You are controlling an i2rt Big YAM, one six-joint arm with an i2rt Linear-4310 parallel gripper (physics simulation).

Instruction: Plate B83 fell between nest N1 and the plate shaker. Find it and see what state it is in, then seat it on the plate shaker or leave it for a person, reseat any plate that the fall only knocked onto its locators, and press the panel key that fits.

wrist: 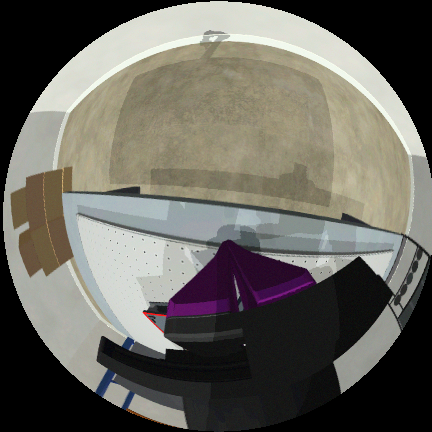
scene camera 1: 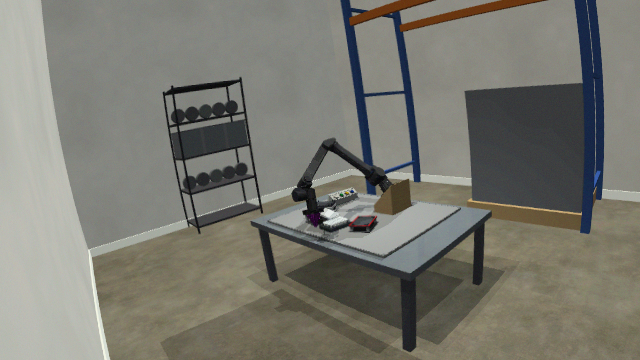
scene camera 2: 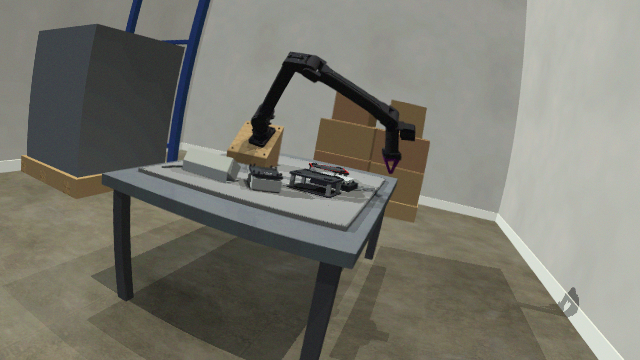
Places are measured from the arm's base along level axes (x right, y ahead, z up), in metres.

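Pixels of known places: gripper, fingertip midpoint: (wrist: 227,246) (scene camera 1: 316,227) (scene camera 2: 390,173); arm's base, link origin: (scene camera 1: 390,191) (scene camera 2: 262,136).
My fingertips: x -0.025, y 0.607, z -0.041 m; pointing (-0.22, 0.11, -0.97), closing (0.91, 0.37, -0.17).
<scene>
Ahead of a thing's pixels: the offset from my fingertips to its middle. "spot": to the spot under its first point. Level surfaces: height alone.
My gripper (scene camera 1: 315,225) (scene camera 2: 391,171) (wrist: 227,246) is shut and empty, its purple fingertips together. It points down above the board's edge, left of the white plates in scene camera 1. One white plate @[dx +0.103, dy -0.202, dz -0.050 m] (scene camera 1: 336,222) lies on a black base; another white piece @[dx +0.199, dy -0.221, dz -0.026 m] (scene camera 1: 329,213) is close behind it and looks tilted. I cannot tell which is B83, nor read any label. A black, red-edged unit @[dx -0.052, dy -0.289, dz -0.062 m] (scene camera 1: 363,222) (scene camera 2: 328,168) (wrist: 156,320) is beside them. A grey box with a black top @[spot: dx +0.489, dy -0.311, dz -0.051 m] (scene camera 2: 266,181), possibly the shaker, is near a black stand on posts @[spot: dx +0.334, dy -0.201, dz -0.028 m] (scene camera 2: 316,177). The key panel @[dx +0.479, dy -0.559, dz -0.043 m] (scene camera 1: 343,195) (scene camera 2: 207,166) is at the board's far side in scene camera 1.
The perforated board @[dz -0.085 m] (scene camera 1: 400,232) (scene camera 2: 300,202) (wrist: 115,260) lies on the table @[dz -0.097 m] (scene camera 1: 435,245) (scene camera 2: 345,249) (wrist: 200,212). The arm's wooden base block (scene camera 1: 400,197) (scene camera 2: 256,150) stands on the table. My fingers and wrist hide much of the board in the wrist view. Cardboard boxes (scene camera 2: 345,137) stand behind the table.
</scene>
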